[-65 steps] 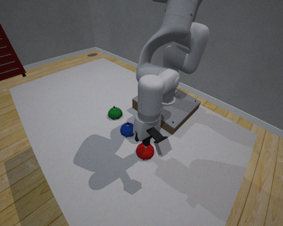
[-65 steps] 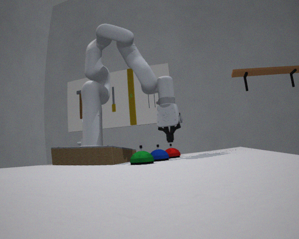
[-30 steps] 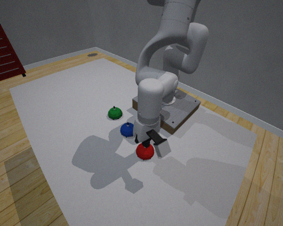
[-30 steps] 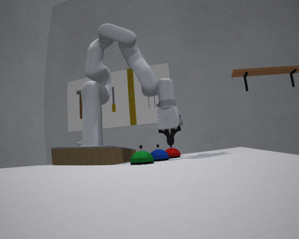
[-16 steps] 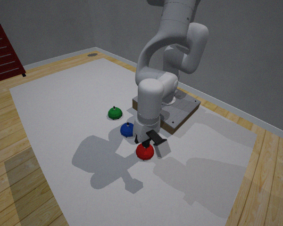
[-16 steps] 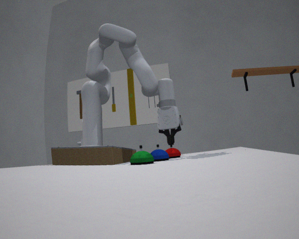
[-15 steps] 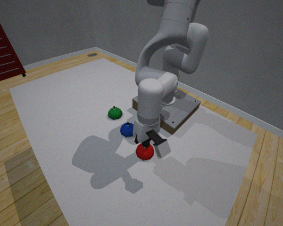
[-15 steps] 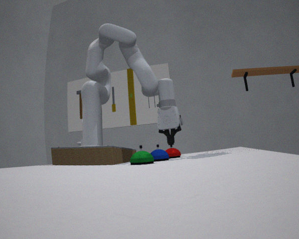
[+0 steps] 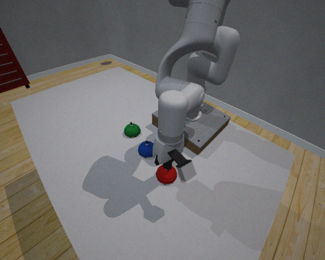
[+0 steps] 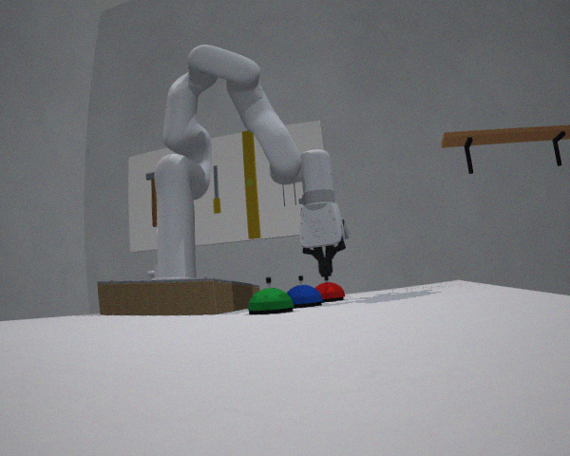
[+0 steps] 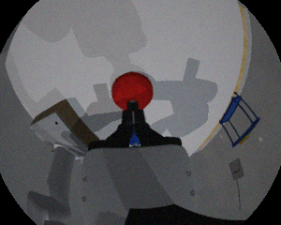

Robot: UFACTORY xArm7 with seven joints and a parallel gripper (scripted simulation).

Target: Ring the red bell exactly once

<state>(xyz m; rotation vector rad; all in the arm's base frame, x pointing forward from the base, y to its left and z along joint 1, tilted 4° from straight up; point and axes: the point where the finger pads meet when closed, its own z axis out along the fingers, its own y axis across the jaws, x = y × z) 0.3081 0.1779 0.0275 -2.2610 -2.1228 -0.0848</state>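
Right now the red bell is 40 mm below my hand. The rest, counted from my hand: green bell: 20 mm behind, 300 mm to the right, 40 mm below; blue bell: 10 mm behind, 150 mm to the right, 40 mm below.
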